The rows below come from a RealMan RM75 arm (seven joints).
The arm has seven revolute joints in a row. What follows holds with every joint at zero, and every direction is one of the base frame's. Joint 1 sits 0.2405 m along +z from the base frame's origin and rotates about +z. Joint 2 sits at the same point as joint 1 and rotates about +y. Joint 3 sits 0.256 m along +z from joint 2 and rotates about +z. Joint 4 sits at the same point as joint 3 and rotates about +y. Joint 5 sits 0.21 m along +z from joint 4 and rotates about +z. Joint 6 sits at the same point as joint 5 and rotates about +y. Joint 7 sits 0.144 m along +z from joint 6 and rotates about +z. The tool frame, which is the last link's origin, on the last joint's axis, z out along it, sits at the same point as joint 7; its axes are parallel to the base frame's.
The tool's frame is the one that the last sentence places.
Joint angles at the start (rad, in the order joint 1, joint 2, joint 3, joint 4, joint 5, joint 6, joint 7): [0.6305, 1.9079, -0.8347, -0.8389, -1.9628, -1.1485, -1.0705]
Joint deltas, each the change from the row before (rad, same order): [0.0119, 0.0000, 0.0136, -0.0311, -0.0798, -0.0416, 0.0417]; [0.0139, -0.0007, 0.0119, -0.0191, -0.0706, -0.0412, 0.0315]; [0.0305, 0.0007, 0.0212, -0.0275, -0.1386, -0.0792, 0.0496]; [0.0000, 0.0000, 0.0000, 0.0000, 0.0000, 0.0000, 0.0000]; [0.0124, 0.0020, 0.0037, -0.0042, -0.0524, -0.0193, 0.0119]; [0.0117, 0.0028, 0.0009, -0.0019, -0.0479, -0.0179, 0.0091]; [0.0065, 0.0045, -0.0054, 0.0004, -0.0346, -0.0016, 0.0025]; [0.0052, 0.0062, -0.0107, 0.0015, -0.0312, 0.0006, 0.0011]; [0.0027, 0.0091, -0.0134, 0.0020, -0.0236, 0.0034, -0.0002]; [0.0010, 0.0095, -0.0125, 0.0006, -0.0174, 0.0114, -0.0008]
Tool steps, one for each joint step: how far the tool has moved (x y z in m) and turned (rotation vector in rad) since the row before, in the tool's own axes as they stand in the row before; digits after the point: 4 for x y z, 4 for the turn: [0.0017, -0.0019, -0.0018, -0.0043, -0.0537, -0.0168]; [0.0002, -0.0017, -0.0011, -0.0019, -0.0538, -0.0132]; [-0.0017, -0.0028, -0.0014, -0.0098, -0.1121, -0.0241]; [0.0000, 0.0000, 0.0000, 0.0000, 0.0000, 0.0000]; [-0.0014, -0.0005, 0.0010, -0.0102, -0.0426, -0.0113]; [-0.0017, -0.0010, 0.0016, -0.0078, -0.0418, -0.0115]; [-0.0019, -0.0005, 0.0026, -0.0117, -0.0295, -0.0127]; [-0.0024, -0.0015, 0.0037, -0.0091, -0.0303, -0.0151]; [-0.0027, -0.0027, 0.0048, -0.0042, -0.0259, -0.0139]; [-0.0017, -0.0021, 0.0045, -0.0079, -0.0154, -0.0123]
